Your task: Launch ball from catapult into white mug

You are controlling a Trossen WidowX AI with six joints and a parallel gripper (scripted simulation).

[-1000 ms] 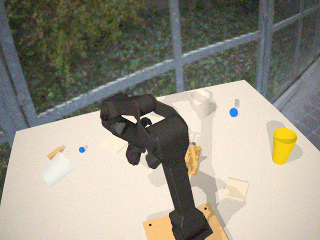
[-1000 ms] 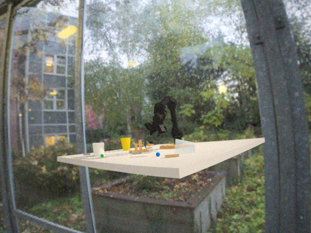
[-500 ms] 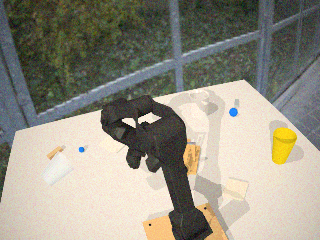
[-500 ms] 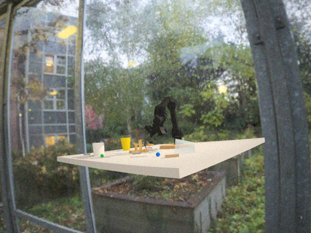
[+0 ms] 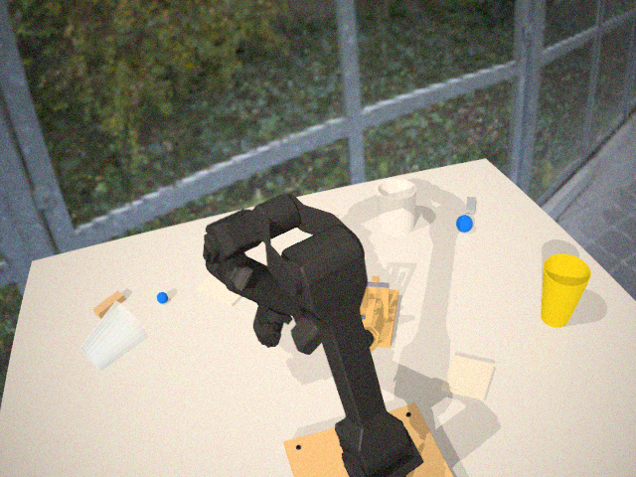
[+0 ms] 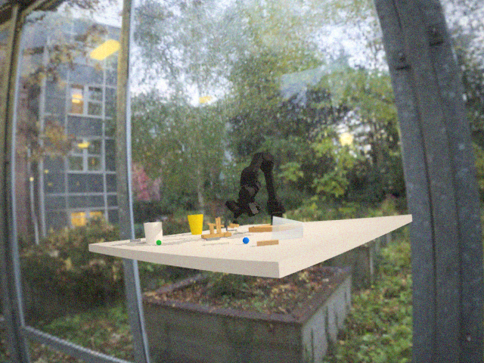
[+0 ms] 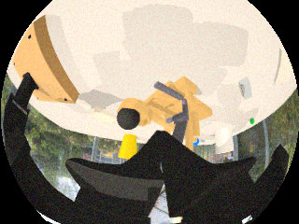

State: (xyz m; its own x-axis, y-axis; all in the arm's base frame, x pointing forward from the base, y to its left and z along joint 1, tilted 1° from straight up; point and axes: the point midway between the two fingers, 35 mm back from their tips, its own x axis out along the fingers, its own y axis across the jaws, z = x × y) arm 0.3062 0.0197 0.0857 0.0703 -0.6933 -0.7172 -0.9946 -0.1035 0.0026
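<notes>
My gripper tip is 4 cm to the left of the black ball, 3 cm past it and 3 cm above it. Also, from my gripper tip: tan square tile 20 cm to the right, 13 cm behind, 8 cm below; then small blue ball 32 cm to the left, 23 cm ahead, 8 cm below; then wooden catapult 5 cm to the right, 4 cm below, 3 cm ahead.
</notes>
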